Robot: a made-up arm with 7 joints.
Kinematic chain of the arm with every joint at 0, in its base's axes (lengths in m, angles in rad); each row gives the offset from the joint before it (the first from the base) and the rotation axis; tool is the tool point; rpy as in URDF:
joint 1: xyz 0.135 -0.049 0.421 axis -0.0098 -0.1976 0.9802
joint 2: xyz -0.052 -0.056 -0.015 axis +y
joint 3: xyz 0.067 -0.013 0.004 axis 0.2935 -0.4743 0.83
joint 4: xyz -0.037 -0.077 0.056 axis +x
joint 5: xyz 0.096 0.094 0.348 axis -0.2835 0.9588 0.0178
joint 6: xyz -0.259 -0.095 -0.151 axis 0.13 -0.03 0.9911
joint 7: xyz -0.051 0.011 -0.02 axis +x
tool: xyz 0.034 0.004 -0.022 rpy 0 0 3.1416
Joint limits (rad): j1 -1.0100..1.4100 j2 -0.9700..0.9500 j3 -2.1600..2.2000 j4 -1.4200..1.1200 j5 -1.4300..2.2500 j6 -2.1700..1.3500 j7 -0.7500..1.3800
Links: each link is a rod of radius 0.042 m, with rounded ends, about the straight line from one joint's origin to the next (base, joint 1, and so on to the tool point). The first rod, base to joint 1, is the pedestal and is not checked.
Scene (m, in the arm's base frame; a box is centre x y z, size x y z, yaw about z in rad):
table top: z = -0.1
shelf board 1: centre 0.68 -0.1 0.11 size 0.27 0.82 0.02 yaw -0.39
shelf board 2: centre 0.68 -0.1 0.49 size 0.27 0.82 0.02 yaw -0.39
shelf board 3: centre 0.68 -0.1 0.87 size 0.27 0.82 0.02 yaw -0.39
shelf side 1: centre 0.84 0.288 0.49 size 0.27 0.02 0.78 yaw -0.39
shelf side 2: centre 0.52 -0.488 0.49 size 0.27 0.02 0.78 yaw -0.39
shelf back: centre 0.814 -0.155 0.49 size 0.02 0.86 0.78 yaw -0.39
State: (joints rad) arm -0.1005 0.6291 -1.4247 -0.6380 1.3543 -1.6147 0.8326
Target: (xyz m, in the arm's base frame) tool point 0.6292 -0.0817 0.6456
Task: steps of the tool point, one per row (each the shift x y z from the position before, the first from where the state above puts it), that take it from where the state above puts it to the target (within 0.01 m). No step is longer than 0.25 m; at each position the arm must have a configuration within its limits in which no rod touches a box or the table.
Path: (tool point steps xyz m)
1: -0.0986 0.1501 0.1354
2: -0.1561 0.0751 0.1130
3: -0.0811 -0.0530 0.0877
4: -0.0733 -0.0778 0.0462
5: -0.0544 -0.0870 0.0050
6: -0.0221 -0.0673 0.0701
7: 0.0377 -0.0895 0.0428
8: 0.1056 -0.0665 0.0040
9: 0.1496 0.0002 -0.0423
10: 0.1433 0.0876 -0.0911

